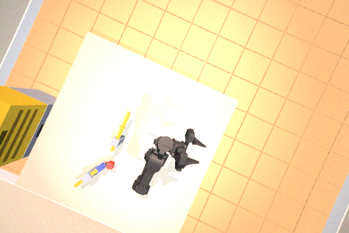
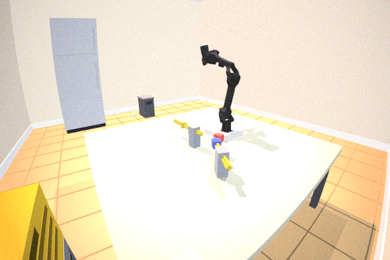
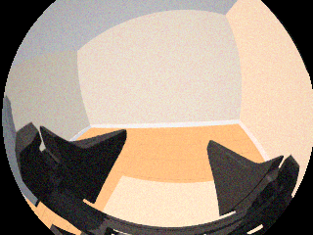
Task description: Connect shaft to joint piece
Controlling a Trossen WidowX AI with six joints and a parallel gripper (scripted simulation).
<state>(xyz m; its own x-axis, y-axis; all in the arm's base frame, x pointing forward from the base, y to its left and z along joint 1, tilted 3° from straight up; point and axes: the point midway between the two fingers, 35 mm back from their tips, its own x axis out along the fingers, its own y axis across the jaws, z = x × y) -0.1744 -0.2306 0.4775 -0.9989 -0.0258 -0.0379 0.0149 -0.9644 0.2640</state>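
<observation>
Now: gripper tip 49 cm short of the red square joint piece, 39 cm to the right of it and 39 cm above it.
</observation>
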